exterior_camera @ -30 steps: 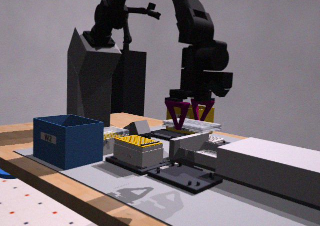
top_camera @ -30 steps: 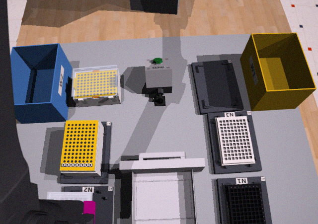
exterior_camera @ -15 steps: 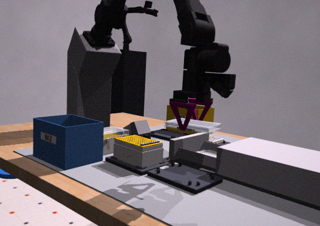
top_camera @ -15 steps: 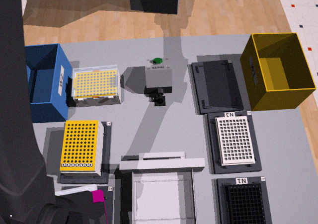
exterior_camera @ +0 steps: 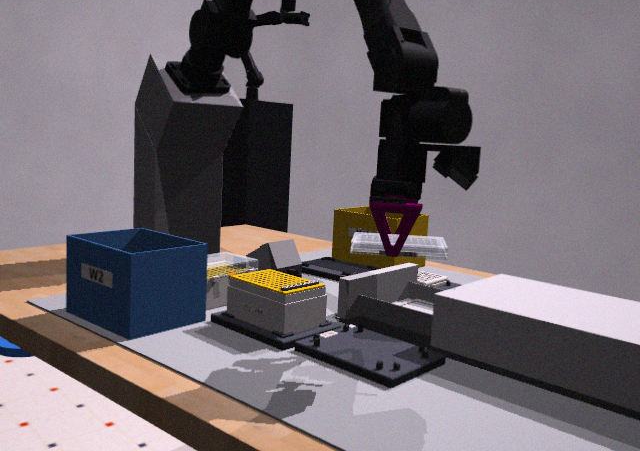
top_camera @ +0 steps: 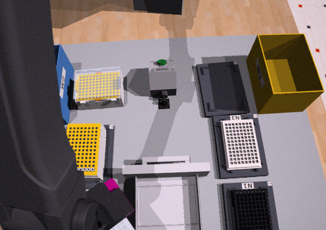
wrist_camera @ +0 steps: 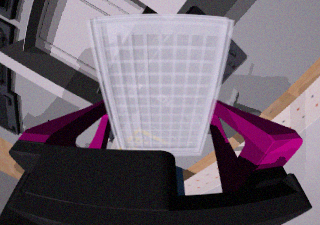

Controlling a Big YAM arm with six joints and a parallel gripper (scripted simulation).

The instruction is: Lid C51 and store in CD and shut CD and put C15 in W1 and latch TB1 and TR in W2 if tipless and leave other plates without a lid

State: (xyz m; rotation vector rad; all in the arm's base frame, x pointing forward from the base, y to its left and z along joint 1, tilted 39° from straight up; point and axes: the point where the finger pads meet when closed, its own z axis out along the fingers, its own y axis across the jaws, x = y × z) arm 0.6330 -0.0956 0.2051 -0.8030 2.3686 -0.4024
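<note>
Right now my hand is 13 cm to the right of the cooler drawer and 12 cm above it. Round my hand: clear plate (1 cm ahead); then plate lid (1 cm ahead, 1 cm above); then nest N2 (14 cm below, 5 cm to the right, 1 cm ahead).
</note>
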